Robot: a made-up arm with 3 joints.
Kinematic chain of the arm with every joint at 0, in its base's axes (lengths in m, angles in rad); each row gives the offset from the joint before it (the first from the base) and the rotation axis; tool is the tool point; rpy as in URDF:
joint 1: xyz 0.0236 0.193 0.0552 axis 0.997 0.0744 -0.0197
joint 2: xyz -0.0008 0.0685 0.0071 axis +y
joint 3: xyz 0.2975 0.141 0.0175 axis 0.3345 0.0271 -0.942
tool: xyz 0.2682 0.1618 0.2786 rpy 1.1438 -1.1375 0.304
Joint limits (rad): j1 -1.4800..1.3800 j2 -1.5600..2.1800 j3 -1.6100..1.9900
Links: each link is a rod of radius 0.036 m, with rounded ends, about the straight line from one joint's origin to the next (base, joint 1, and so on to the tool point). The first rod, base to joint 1, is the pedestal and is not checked.
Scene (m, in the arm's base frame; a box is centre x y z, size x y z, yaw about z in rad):
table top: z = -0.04
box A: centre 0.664 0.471 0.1 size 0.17 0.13 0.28 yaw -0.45
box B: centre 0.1 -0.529 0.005 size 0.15 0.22 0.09 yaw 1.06
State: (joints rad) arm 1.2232 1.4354 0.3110
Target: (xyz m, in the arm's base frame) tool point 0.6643 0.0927 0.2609
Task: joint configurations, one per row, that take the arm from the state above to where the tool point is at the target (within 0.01 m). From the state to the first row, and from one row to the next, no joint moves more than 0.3 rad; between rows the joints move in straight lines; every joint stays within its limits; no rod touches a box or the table.
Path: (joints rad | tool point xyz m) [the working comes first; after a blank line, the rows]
Joints at the target: 0.8978 0.1109 0.6574
Straight joint move there: touches box A.

1: 1.1416 1.2132 0.0618 | 0.4997 0.7392 0.1561
2: 1.0599 0.9910 -0.1874 | 0.5588 0.6607 0.2547
3: 0.9783 0.7688 -0.4365 | 0.5597 0.5886 0.3622
4: 0.8967 0.5466 -0.6857 | 0.5046 0.5384 0.4606
5: 0.8151 0.3244 -0.9349 | 0.4054 0.5175 0.5303
6: 0.8289 0.2888 -0.6695 | 0.4979 0.4777 0.5165
7: 0.8426 0.2533 -0.4041 | 0.5771 0.4184 0.4876
8: 0.8564 0.2177 -0.1387 | 0.6370 0.3440 0.4451
9: 0.8702 0.1821 0.1266 | 0.6730 0.2604 0.3911
10: 0.8840 0.1465 0.3920 | 0.6824 0.1744 0.3284
11: 0.8978 0.1109 0.6574 | 0.6643 0.0927 0.2609

